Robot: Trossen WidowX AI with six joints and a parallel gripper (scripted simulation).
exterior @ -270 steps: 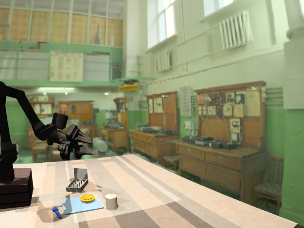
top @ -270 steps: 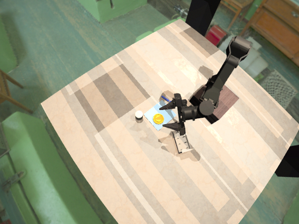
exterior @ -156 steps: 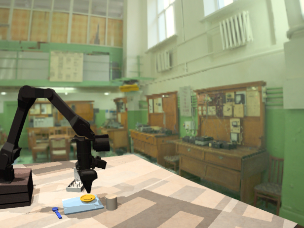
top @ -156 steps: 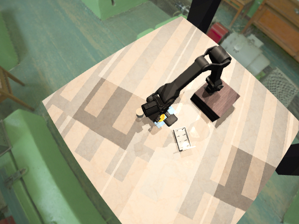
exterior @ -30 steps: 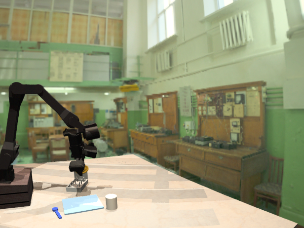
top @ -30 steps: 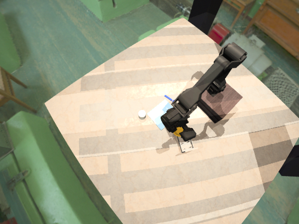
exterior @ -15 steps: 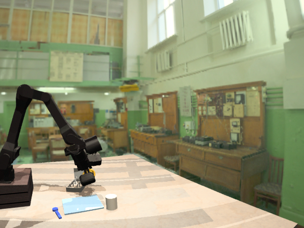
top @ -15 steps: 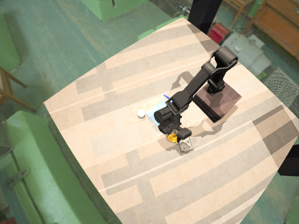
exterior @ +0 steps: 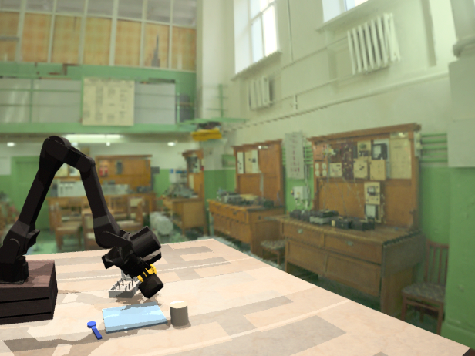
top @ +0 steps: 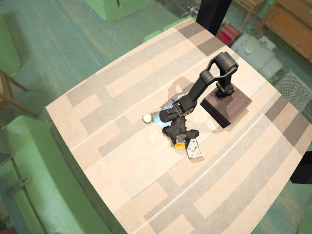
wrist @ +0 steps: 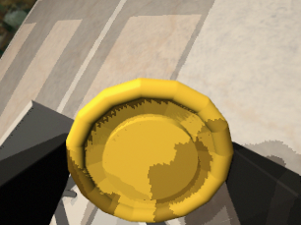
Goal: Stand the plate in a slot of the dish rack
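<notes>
The grey dish rack lies 7 cm behind my gripper tip, 3 cm to the left of it and 3 cm below it. Also, from my gripper tip: yellow plate: 1 cm to the right; then light blue flat board: 6 cm behind, 17 cm to the right, 5 cm below; then beige cylinder: 6 cm ahead, 23 cm to the right, 3 cm below.
</notes>
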